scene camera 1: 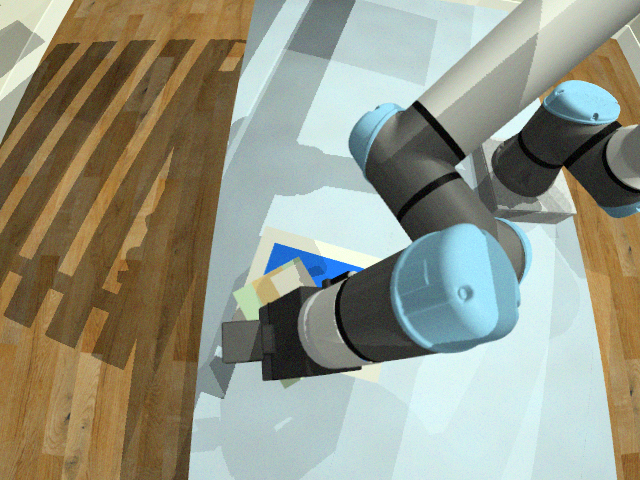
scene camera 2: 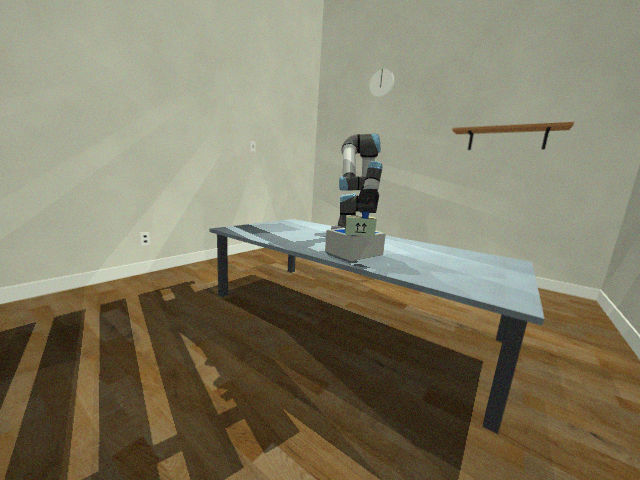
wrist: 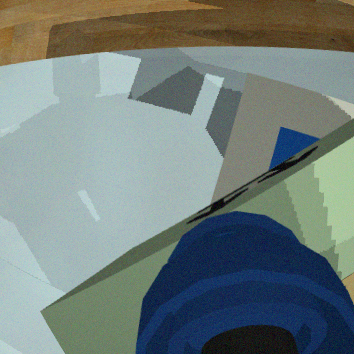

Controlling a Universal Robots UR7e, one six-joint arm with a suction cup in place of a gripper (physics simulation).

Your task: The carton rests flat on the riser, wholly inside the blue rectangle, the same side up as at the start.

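Seen in the pictures: hand, tool point: (scene camera 2: 364, 218) (wrist: 228, 242); arm's base, link origin: (scene camera 1: 521, 169).
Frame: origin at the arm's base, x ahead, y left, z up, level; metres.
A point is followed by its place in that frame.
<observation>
The green carton (scene camera 1: 249, 300) @(x 0.618, y 0.233, z 0.147 m) (scene camera 2: 352, 227) @(x 0.628, y 0.249, z 0.099 m) (wrist: 327, 195) @(x 0.608, y 0.274, z 0.147 m) lies on the riser (scene camera 1: 269, 235) @(x 0.587, y 0.112, z 0.061 m) (scene camera 2: 341, 246) @(x 0.643, y 0.205, z -0.002 m) (wrist: 247, 120) @(x 0.646, y 0.279, z 0.061 m), turned at an angle to it. In scene camera 2 it looks about level, its side arrows pointing up. It covers part of the blue rectangle (scene camera 1: 283, 253) @(x 0.566, y 0.147, z 0.061 m) (wrist: 294, 145) @(x 0.629, y 0.256, z 0.061 m) and reaches past it, overhanging the riser's edge on the near side in the wrist view. My gripper (scene camera 2: 365, 214) (wrist: 240, 230), a dark blue suction cup, is at the carton's top near the arrow-marked side and appears to touch it; suction looks released. The arm hides most of the carton's top in scene camera 1.
The light blue table (scene camera 1: 439, 408) @(x 0.309, y 0.465, z -0.059 m) (scene camera 2: 465, 273) @(x 0.522, y 0.778, z -0.059 m) carries the riser near one long edge. The arm's grey base block (scene camera 1: 537, 211) @(x 0.006, y 0.110, z 0.006 m) stands farther back on the table. A wooden wall shelf (scene camera 2: 511, 128) hangs well away from the arm.
</observation>
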